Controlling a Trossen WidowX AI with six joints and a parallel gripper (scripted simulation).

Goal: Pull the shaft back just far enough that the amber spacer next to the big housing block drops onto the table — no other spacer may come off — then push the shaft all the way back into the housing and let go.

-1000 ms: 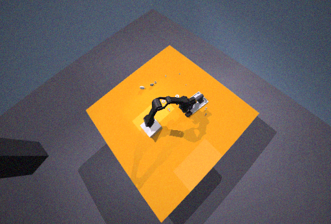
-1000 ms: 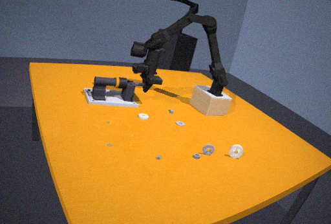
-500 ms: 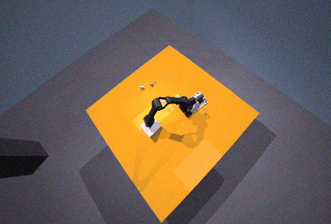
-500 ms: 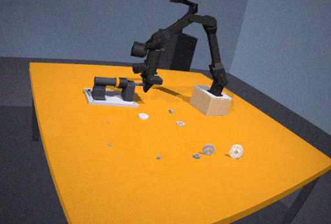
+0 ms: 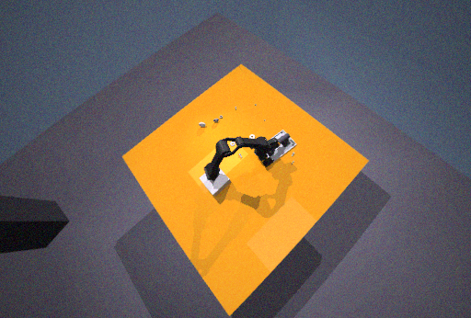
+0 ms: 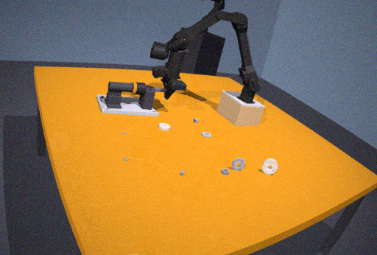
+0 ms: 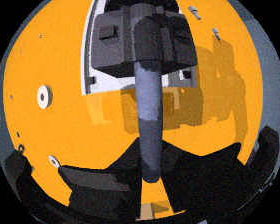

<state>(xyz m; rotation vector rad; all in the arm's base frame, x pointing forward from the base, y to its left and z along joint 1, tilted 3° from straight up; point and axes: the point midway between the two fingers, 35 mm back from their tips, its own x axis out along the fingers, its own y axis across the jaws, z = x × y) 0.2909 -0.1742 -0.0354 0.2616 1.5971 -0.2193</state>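
My gripper tip is now 8 cm short of the dark shaft, 3 cm below it and 2 cm to the left of it. The rest, counted from my gripper tip: grey ring 24 cm to the left, 4 cm below, 2 cm behind; amber spacer 14 cm ahead, 4 cm to the right, 3 cm above; white ring 15 cm to the left, 11 cm ahead, 4 cm below.
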